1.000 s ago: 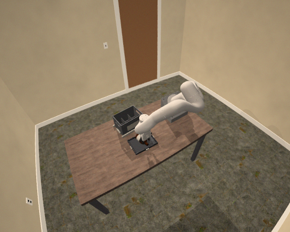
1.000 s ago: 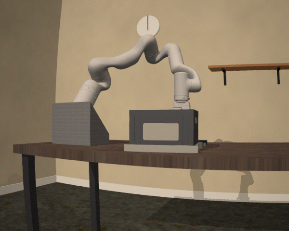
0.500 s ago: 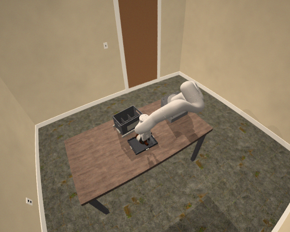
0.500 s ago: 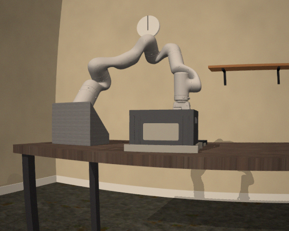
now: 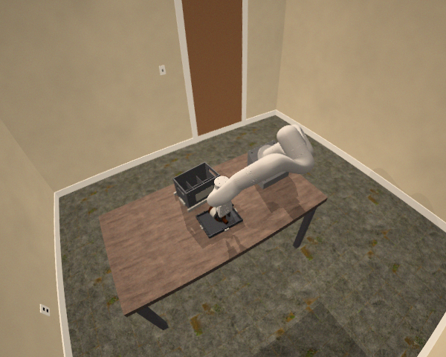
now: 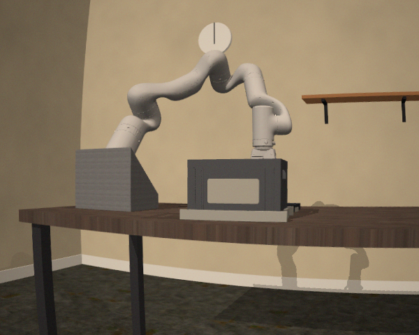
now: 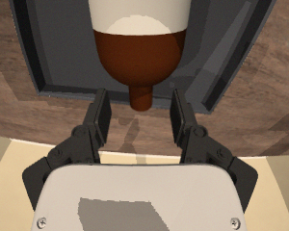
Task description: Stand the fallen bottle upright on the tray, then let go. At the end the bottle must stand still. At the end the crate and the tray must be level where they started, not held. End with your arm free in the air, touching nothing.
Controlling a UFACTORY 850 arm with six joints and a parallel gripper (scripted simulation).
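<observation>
The brown bottle lies 50 mm to the right of my hand and 40 mm below it. Round my hand: grey crate 20 mm behind, 330 mm to the right; dark tray 10 mm ahead, 50 mm to the right, 70 mm below.
</observation>
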